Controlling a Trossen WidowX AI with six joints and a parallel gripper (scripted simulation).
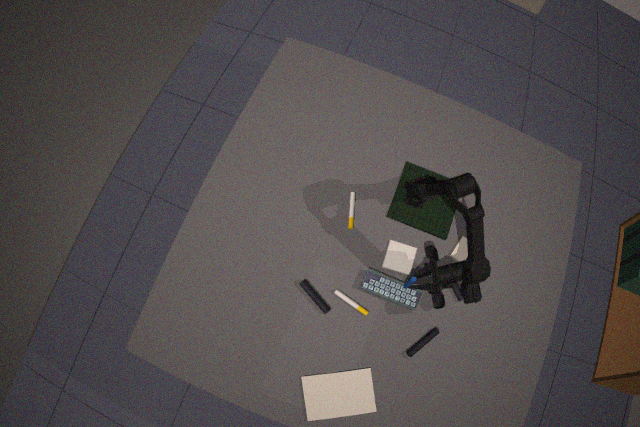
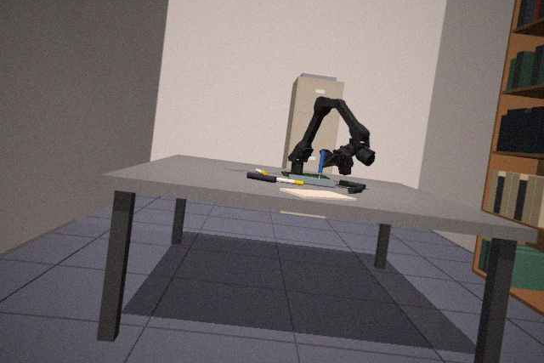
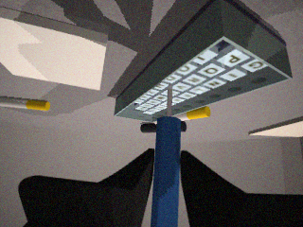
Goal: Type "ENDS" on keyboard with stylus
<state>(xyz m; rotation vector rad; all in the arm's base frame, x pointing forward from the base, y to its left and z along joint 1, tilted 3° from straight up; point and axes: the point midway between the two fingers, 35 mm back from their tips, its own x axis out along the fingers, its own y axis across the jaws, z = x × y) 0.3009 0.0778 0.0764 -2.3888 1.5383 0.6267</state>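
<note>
Right now my gripper tip is 100 mm past the white notepad, 40 mm to the left of it and 70 mm above it. Round my gripper tip: stylus: 10 mm below; white paper sheet: 380 mm ahead, 80 mm to the right, 70 mm below; grey stylus tip: 50 mm below.
</note>
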